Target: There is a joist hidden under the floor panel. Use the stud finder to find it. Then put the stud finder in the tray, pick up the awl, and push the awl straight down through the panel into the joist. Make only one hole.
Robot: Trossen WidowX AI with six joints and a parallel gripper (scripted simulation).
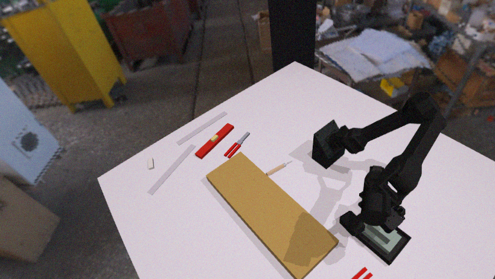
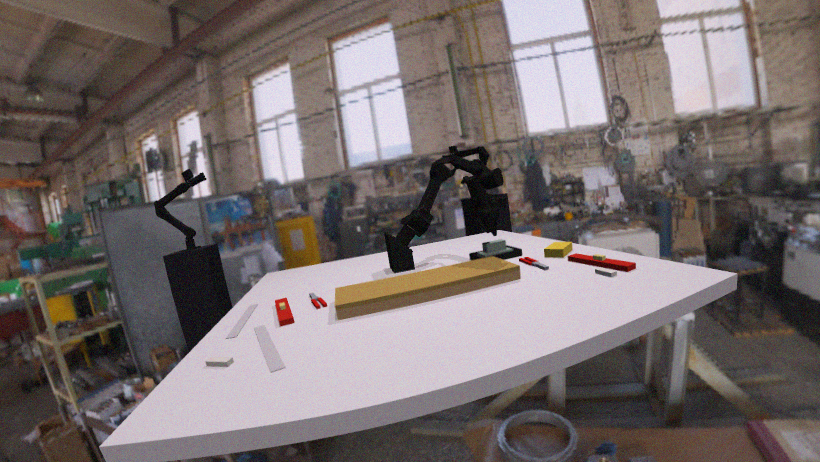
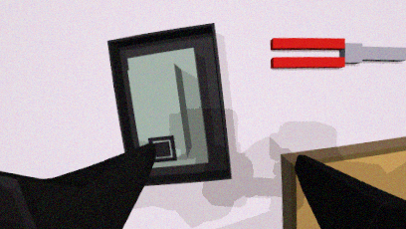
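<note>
The awl lies 5 cm behind my gripper tip, 40 cm to the right of it and 9 cm below it. Also, from my gripper tip: yellow block (11 cm ahead, 20 cm to the left, 8 cm below); stud finder (5 cm behind, 2 cm to the left, 5 cm below); black tray (5 cm behind, 3 cm to the left, 9 cm below).
</note>
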